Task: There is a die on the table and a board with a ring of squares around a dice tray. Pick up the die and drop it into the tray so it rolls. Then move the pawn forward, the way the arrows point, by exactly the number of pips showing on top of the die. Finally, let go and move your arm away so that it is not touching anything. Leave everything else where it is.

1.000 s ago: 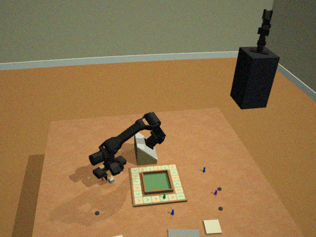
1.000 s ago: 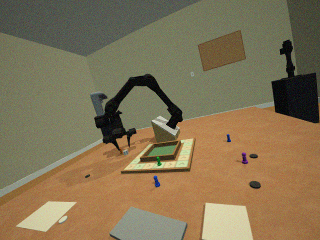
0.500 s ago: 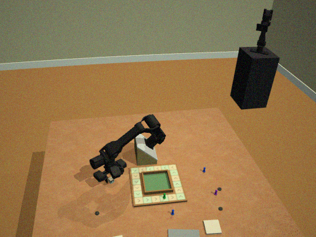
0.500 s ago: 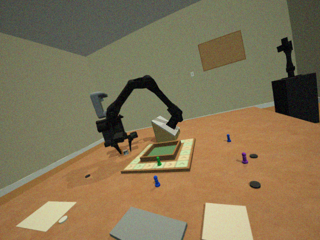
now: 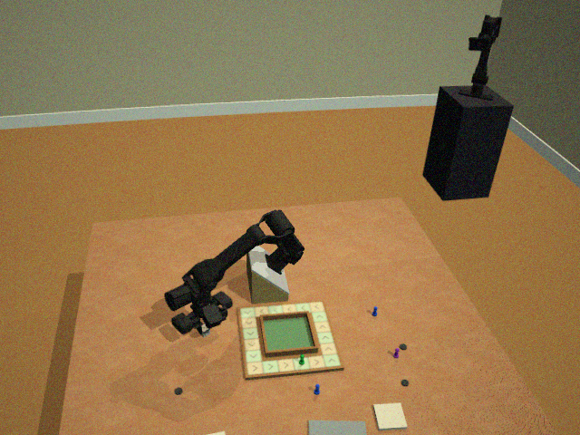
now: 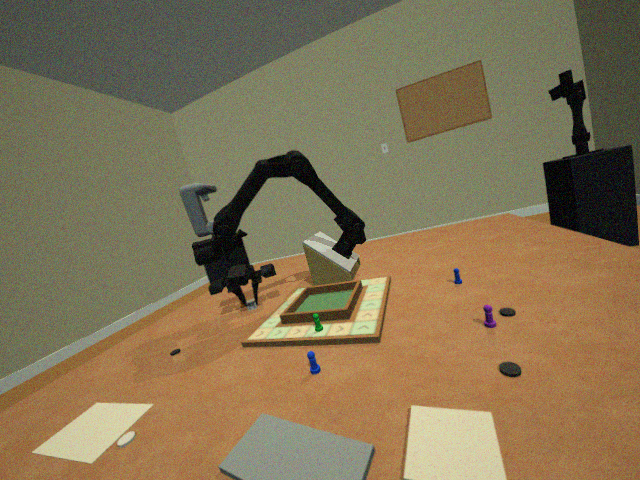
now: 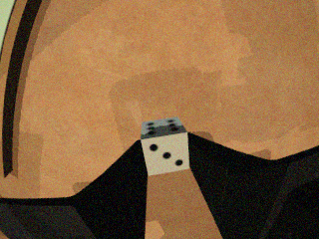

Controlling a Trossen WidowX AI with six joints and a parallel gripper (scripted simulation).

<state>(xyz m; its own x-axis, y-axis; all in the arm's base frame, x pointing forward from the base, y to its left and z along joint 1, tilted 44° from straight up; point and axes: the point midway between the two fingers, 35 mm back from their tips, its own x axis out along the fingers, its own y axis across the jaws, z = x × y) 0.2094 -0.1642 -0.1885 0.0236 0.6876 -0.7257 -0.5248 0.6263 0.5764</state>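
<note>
My gripper tip is now 5 cm to the left of the orange pawn, 2 cm past it and 1 cm below it. Also, from my gripper tip: green tray (25 cm to the left, 6 cm ahead); then green pawn (27 cm to the left, 17 cm ahead, 2 cm above); then white die (right at my gripper tip).
</note>
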